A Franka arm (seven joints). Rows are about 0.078 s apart.
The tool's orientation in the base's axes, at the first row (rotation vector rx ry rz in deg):
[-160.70, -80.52, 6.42]
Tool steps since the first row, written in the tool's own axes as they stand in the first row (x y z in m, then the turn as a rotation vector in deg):
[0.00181, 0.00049, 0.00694, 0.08, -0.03, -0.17]
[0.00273, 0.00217, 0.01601, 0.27, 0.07, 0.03]
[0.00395, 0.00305, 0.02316, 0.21, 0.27, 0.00]
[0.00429, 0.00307, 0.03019, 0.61, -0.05, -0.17]
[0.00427, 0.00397, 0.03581, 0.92, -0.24, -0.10]
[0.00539, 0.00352, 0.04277, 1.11, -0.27, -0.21]
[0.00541, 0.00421, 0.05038, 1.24, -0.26, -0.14]
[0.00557, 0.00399, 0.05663, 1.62, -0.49, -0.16]
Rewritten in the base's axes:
[0.00102, 0.00095, -0.00705, 0.03, 0.09, 0.17]
[0.00233, 0.00041, -0.01621, 0.22, 0.17, -0.05]
[0.00329, 0.00064, -0.02345, 0.34, 0.01, -0.02]
[0.00306, 0.00069, -0.03049, 0.33, 0.52, 0.13]
[0.00340, -0.00003, -0.03612, 0.36, 0.88, 0.05]
[0.00326, 0.00093, -0.04312, 0.46, 1.06, 0.15]
[0.00333, 0.00031, -0.05073, 0.54, 1.15, 0.07]
[0.00284, 0.00038, -0.05697, 0.58, 1.59, 0.07]

